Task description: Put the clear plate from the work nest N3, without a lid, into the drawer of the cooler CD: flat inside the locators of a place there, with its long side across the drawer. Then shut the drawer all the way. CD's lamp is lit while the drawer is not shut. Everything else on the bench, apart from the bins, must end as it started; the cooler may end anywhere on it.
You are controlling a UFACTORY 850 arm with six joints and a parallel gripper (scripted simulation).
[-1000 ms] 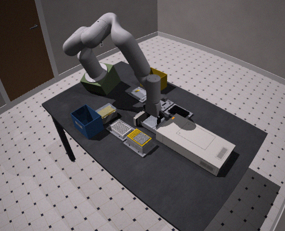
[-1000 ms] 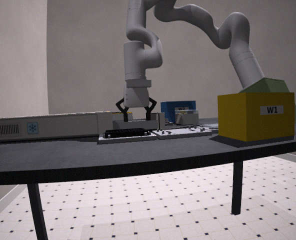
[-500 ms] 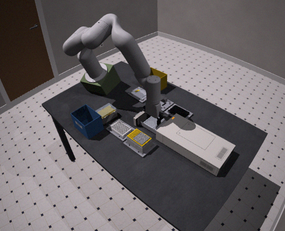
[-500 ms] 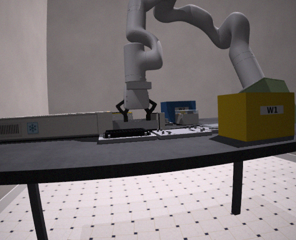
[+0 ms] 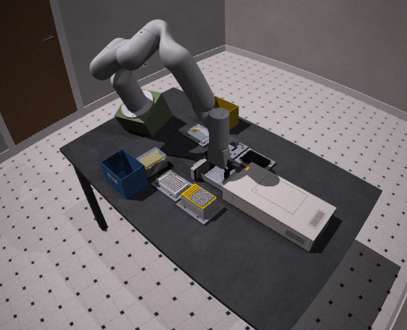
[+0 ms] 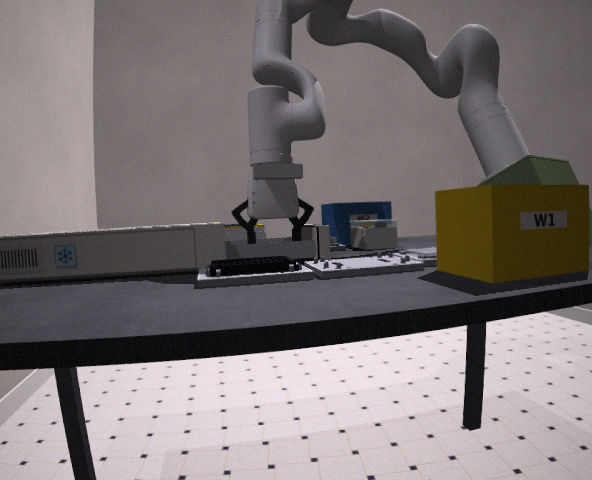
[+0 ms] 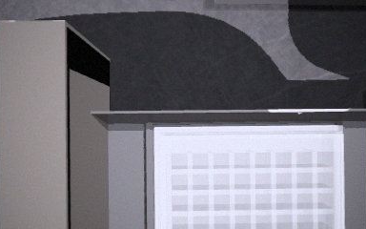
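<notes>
My gripper is now 10 mm above the clear plate. From my hand the other things lie so: cooler CD: 180 mm ahead, 30 mm to the left, 10 mm above; then black plate: 200 mm to the left, 30 mm ahead, 20 mm below; then drawer: 30 mm ahead, 10 mm to the left.
</notes>
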